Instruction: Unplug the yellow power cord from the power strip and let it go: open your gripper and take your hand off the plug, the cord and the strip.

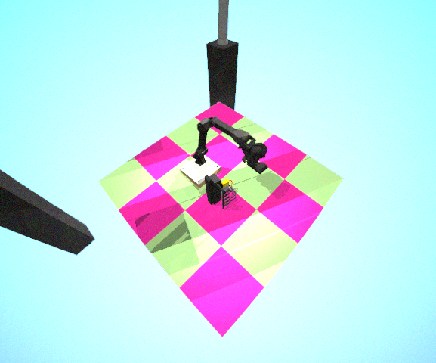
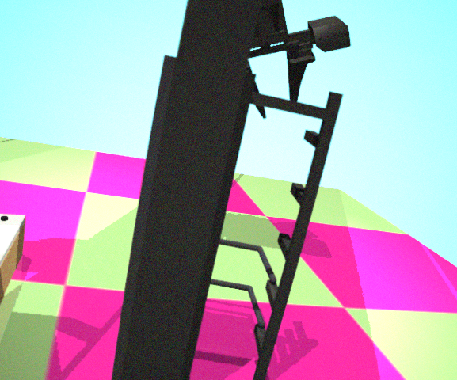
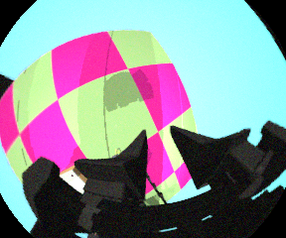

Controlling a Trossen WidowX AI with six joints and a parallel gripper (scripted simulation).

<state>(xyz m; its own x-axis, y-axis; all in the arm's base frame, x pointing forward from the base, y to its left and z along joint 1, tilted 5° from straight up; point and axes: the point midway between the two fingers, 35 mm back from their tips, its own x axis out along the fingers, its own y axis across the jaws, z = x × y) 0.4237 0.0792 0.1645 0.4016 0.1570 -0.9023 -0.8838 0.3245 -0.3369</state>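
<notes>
The yellow plug lies 17 cm to the right of my gripper tip, 13 cm behind it and 7 cm below it. Round my gripper tip: black power strip 24 cm to the right, 15 cm behind, 8 cm below.
</notes>
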